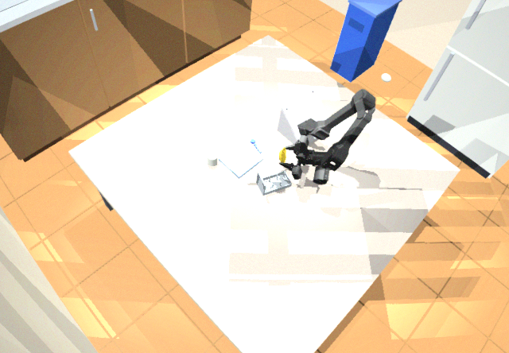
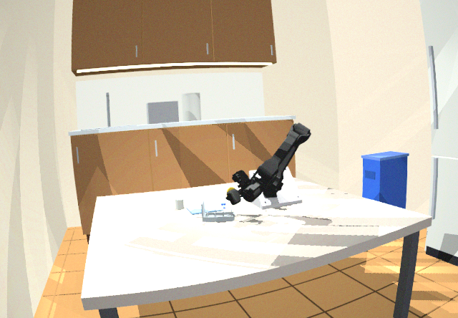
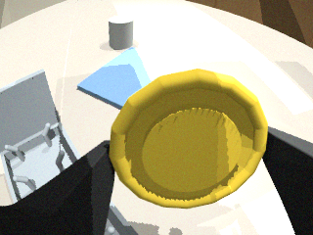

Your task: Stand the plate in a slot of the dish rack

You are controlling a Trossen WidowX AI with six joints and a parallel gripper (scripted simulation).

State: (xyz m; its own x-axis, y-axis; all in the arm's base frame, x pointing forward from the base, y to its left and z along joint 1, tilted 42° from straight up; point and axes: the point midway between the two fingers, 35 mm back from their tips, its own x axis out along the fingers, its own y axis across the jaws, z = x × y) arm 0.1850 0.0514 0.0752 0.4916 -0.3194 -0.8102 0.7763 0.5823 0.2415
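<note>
The grey dish rack is 7 cm ahead of my gripper tip, 6 cm to the left of it and 6 cm below it. The rest, counted from my gripper tip: yellow plate (1 cm to the left); blue spoon (1 cm ahead, 15 cm to the right, 8 cm below); light blue mat (11 cm ahead, 13 cm to the right, 8 cm below).
</note>
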